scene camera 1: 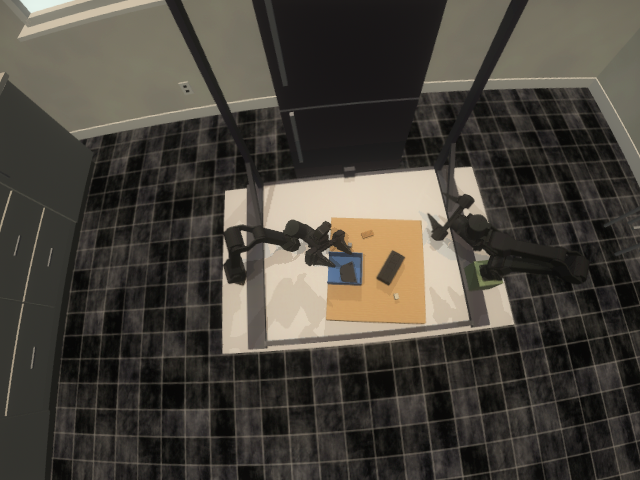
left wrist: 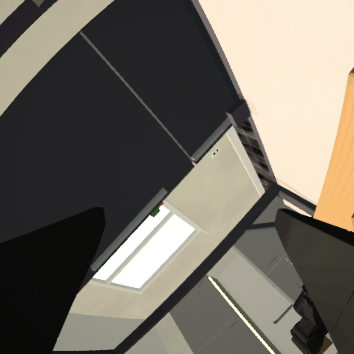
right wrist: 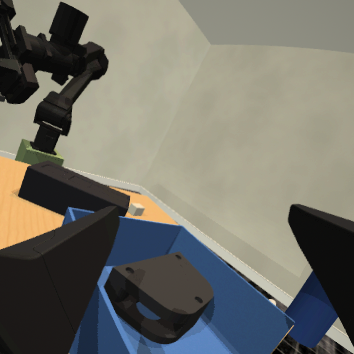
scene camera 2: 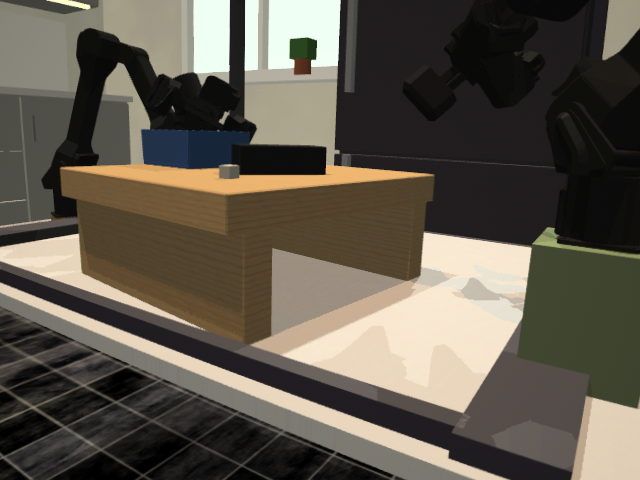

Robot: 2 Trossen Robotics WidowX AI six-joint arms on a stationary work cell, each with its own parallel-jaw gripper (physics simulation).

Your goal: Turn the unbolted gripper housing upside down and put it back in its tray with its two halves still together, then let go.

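Frame: origin at the left arm's base, x ahead, y right, z down, level; centimetres.
Seen in the pictures: left gripper, between the fingertips: [scene camera 1: 435, 203] [left wrist: 191, 216] [scene camera 2: 455, 81]; right gripper, between the fingertips: [scene camera 1: 343, 259] [right wrist: 203, 213] [scene camera 2: 200, 103]; left arm's base, origin of its link: [scene camera 1: 488, 272] [right wrist: 42, 148] [scene camera 2: 598, 242]; right arm's base, origin of its link: [scene camera 1: 237, 276] [scene camera 2: 68, 214].
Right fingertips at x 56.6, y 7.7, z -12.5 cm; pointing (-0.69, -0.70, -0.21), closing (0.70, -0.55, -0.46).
Observation:
Offsets run from my right fingertips to a thing's top centre. Level surfaces: height alone.
The dark housing @[dx -1.1, dy -3.3, dz +5.8 cm] [scene camera 1: 348, 272] [right wrist: 165, 287] lies in the blue tray @[dx -0.4, dy -1.6, dz +4.1 cm] [scene camera 1: 333, 277] [scene camera 2: 165, 148] [right wrist: 225, 270]. In the right wrist view its flat face with small round holes points up, and blue shows through an opening in its side. I cannot tell its two halves apart. My right gripper [scene camera 1: 343, 258] [right wrist: 203, 213] is open and empty over the tray's upper edge in scene camera 1, beside the housing and not touching it. My left gripper [scene camera 1: 436, 204] [left wrist: 191, 216] is open and empty, off the wooden table's right side. In scene camera 2 the tray wall hides the housing.
On the wooden table @[dz +9.5 cm] [scene camera 1: 372, 310] [scene camera 2: 155, 180] [left wrist: 337, 175] lie a long black box @[dx -17.3, dy -2.7, dz +5.7 cm] [scene camera 1: 390, 267] [scene camera 2: 281, 159] [right wrist: 72, 190], a pale cube @[dx -18.0, dy -13.3, dz +8.0 cm] [scene camera 1: 396, 296] [scene camera 2: 229, 171] [right wrist: 136, 209] and a small orange block @[dx -10.7, dy +11.8, dz +8.7 cm] [scene camera 1: 367, 234]. A small grey piece @[dx -3.3, dy +7.7, dz +7.1 cm] [scene camera 1: 349, 245] is beside the right gripper.

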